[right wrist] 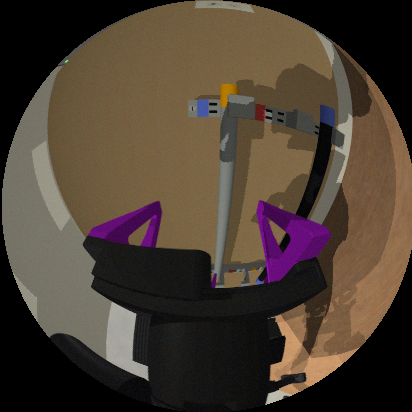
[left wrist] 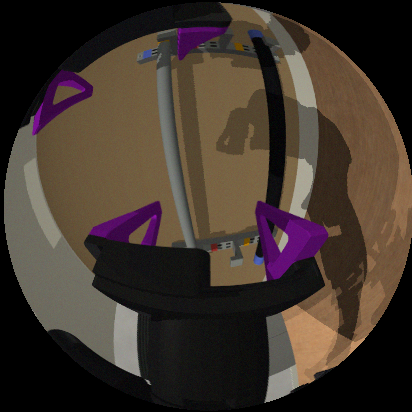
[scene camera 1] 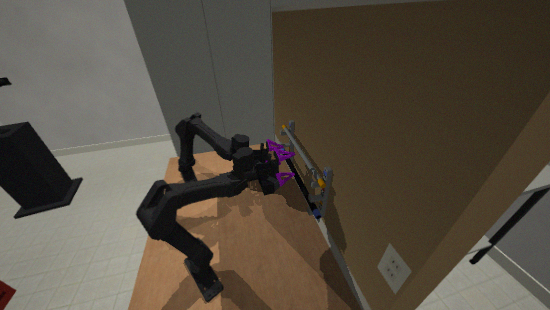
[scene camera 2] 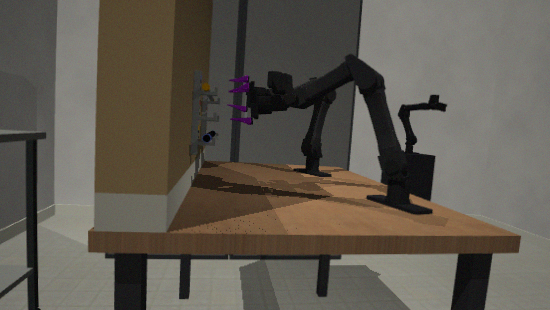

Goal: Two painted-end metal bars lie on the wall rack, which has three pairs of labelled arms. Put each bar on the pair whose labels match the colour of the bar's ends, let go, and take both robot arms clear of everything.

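Frame: origin at the left arm's base, x ahead, y left, z up, level; millimetres.
Where they show: left gripper, fingertip midpoint: (right wrist: 241, 276) (left wrist: 207, 205) (scene camera 2: 229, 105); right gripper, fingertip midpoint: (right wrist: 208, 205) (left wrist: 129, 69) (scene camera 1: 294, 164) (scene camera 2: 228, 92); left arm's base, link origin: (scene camera 1: 189, 178) (scene camera 2: 396, 205); right arm's base, link origin: (scene camera 1: 203, 274) (scene camera 2: 311, 173).
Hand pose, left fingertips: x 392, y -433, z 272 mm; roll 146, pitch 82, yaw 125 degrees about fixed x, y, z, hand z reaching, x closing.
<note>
Each offset is from my left fingertips to the top centre of the thing. "spot": to the spot under its first point. Level surfaces: height alone.
A grey bar with orange ends {dx +59, dy -51, dz +47 mm} (scene camera 1: 302, 152) (scene camera 2: 205, 87) (left wrist: 170, 130) (right wrist: 226, 190) lies on the top pair of arms, by blue labels {spot: dx +15, dy -260, dz +66 mm} (left wrist: 147, 53) (right wrist: 202, 108). A black bar with blue ends {dx +48, dy -54, dz -98 mm} (scene camera 1: 300, 180) (scene camera 2: 209, 136) (left wrist: 276, 130) (right wrist: 317, 175) lies on the lowest pair, by an orange label {spot: dx +15, dy -262, dz -86 mm} (left wrist: 240, 46). The middle pair, by red labels (left wrist: 215, 246) (right wrist: 260, 112), holds no bar. My left gripper (scene camera 2: 229, 93) (left wrist: 207, 205) and right gripper (scene camera 1: 286, 167) (scene camera 2: 230, 105) (right wrist: 210, 202) are open and empty, facing the rack a short way off. In scene camera 1 the left fingers are partly hidden.
The wall rack (scene camera 1: 328, 187) (scene camera 2: 197, 110) is fixed to the brown wall (scene camera 1: 400, 125) (scene camera 2: 135, 100) above the wooden table {dz -272 mm} (scene camera 1: 250, 235) (scene camera 2: 300, 220). The two grippers are close together. A wall outlet {dx -63, dy -590, dz +62 mm} (scene camera 1: 394, 268) is at the lower right in scene camera 1.
</note>
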